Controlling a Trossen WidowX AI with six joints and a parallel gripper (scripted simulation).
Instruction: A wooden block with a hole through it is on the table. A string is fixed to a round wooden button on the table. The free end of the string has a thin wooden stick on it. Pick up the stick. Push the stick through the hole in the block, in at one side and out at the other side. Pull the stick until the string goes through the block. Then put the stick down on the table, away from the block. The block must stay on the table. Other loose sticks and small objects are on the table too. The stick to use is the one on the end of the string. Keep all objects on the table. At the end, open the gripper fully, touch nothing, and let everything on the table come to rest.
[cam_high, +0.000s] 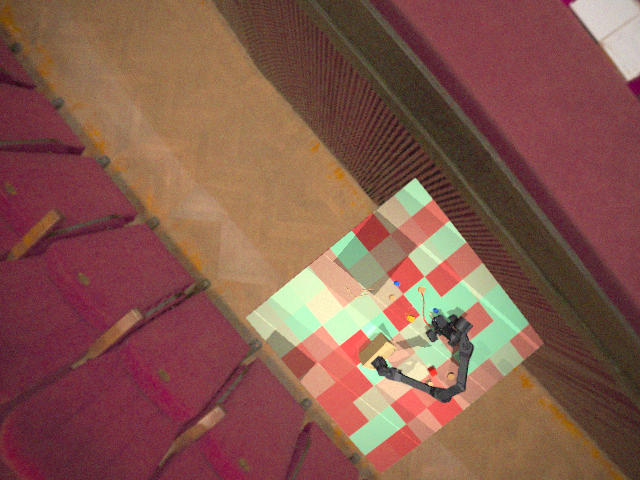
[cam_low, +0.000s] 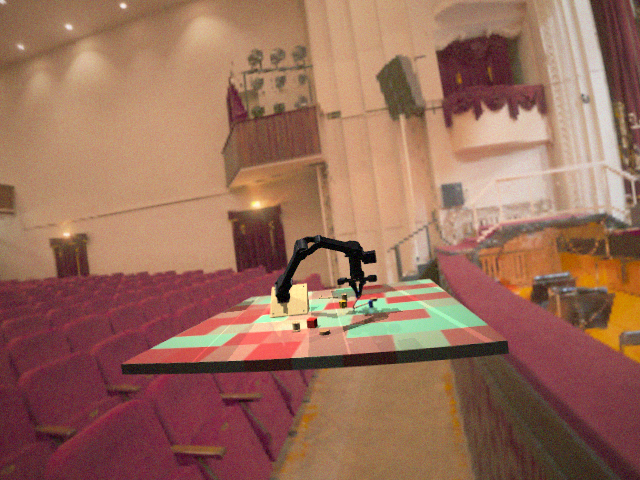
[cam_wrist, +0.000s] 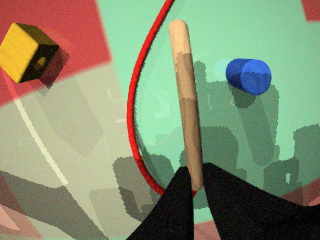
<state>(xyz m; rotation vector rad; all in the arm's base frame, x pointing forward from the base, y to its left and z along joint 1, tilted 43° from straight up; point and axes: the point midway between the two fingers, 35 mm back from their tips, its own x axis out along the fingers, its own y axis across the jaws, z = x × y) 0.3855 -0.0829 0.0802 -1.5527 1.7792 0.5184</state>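
Now: gripper tip 2 cm to the right of the thin wooden stick. From my gripper tip the other things lie so: round wooden button: 17 cm to the left, 9 cm ahead, 5 cm below; yellow cube: 10 cm to the left, 8 cm behind, 4 cm below; wooden cylinder: 27 cm to the left, 6 cm behind, 4 cm below.
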